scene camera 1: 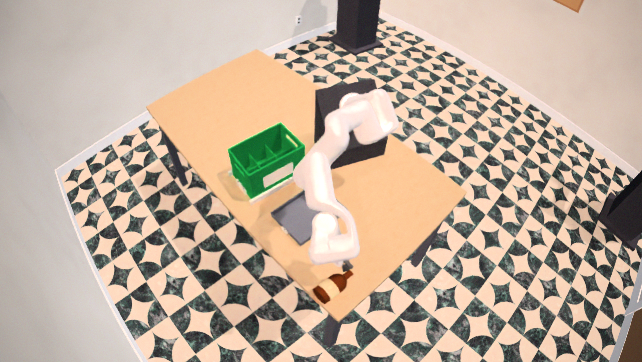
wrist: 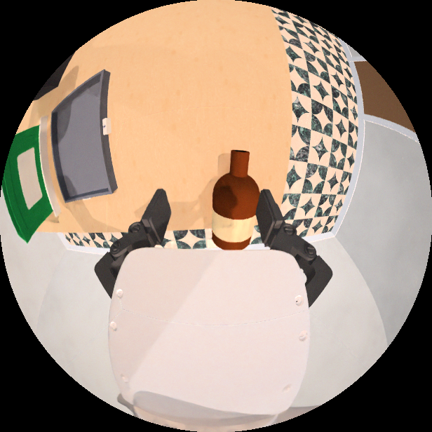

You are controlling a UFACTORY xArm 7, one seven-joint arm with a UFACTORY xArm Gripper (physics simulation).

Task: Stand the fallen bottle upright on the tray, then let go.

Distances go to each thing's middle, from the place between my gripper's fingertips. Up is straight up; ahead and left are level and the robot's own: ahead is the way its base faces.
Now: hand 40 mm short of the brown bottle (wrist: 235,194), 40 mm to the right of it and 80 mm above it.
